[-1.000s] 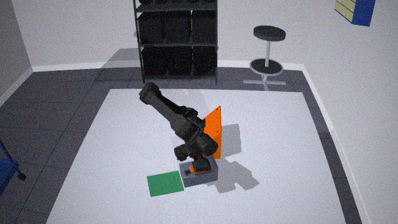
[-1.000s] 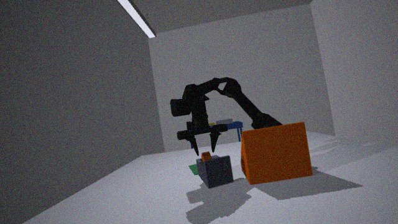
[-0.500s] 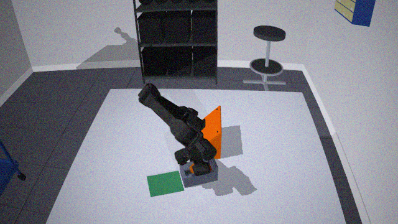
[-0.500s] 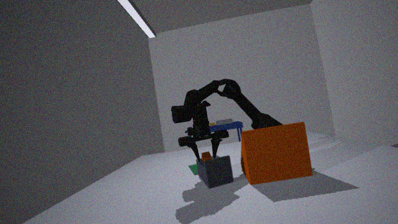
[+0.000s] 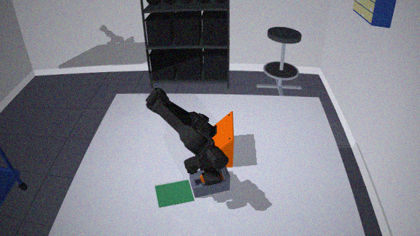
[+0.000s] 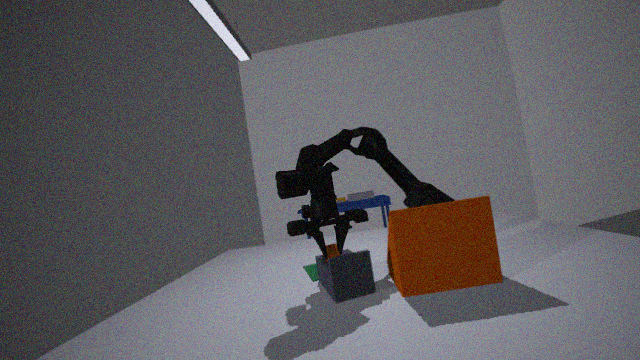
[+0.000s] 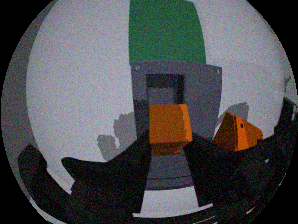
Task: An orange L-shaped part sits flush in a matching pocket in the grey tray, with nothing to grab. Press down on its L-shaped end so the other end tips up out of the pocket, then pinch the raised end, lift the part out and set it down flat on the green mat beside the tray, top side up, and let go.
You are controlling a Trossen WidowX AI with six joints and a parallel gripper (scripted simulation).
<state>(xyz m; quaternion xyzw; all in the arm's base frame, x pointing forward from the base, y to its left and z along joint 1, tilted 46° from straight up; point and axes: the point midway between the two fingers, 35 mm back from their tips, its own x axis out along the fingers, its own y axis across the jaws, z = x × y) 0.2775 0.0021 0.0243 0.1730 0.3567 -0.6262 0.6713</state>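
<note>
My gripper tip is 150 mm to the left of the green mat, 80 mm above it and 20 mm short of it. Also, from my gripper tip: orange L-shaped part: 30 mm to the left, 30 mm below, 20 mm behind.
</note>
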